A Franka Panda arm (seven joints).
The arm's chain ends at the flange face. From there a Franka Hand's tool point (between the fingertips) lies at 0.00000 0.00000 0.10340 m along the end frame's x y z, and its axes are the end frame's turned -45 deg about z.
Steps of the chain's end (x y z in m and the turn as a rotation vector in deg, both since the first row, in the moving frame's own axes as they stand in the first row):
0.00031 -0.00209 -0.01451 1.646 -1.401 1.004
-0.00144 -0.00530 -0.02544 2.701 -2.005 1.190
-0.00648 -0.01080 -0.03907 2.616 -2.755 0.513
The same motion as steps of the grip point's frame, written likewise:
0.00204 -0.00514 -0.01458 2.155 0.173 1.004
0.00368 -0.01076 -0.02562 3.328 0.492 1.190
0.00291 -0.01907 -0.03930 3.798 -0.098 0.513

